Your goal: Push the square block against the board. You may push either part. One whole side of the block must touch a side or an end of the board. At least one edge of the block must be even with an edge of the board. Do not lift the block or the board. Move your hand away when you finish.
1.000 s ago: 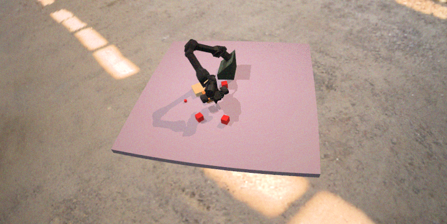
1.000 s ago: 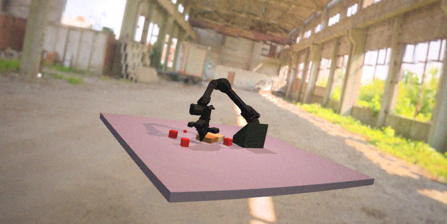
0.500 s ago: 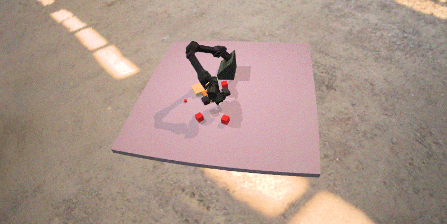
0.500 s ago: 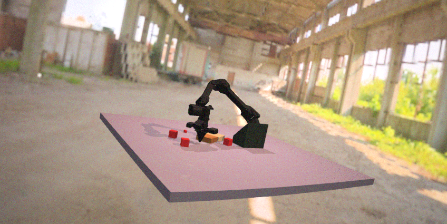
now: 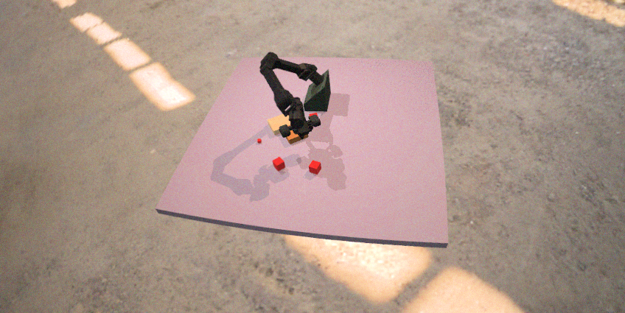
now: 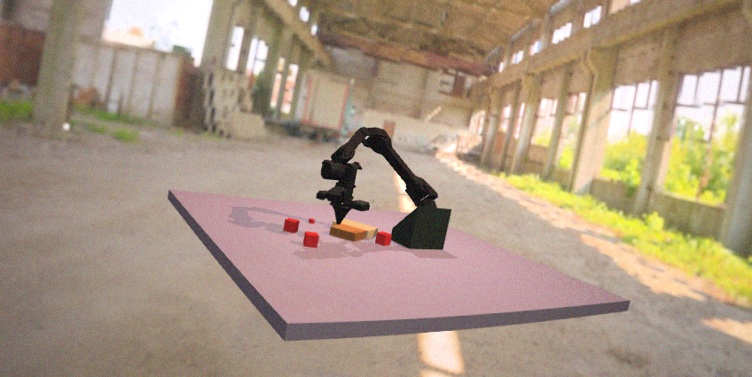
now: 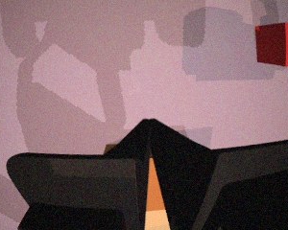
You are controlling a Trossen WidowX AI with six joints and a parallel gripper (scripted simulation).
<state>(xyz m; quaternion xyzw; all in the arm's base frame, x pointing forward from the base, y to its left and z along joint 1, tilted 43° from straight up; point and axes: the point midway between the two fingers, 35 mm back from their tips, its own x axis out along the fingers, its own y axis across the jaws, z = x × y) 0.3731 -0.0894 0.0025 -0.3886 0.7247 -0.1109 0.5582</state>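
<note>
Now: gripper tip 90 mm past the square block, 50 mm to the left of it and 40 mm above it. From my gripper tip the other things lie so: red piece 230 mm to the right, 50 mm below, 40 mm behind; then board 170 mm behind, 120 mm to the right, 40 mm below.
</note>
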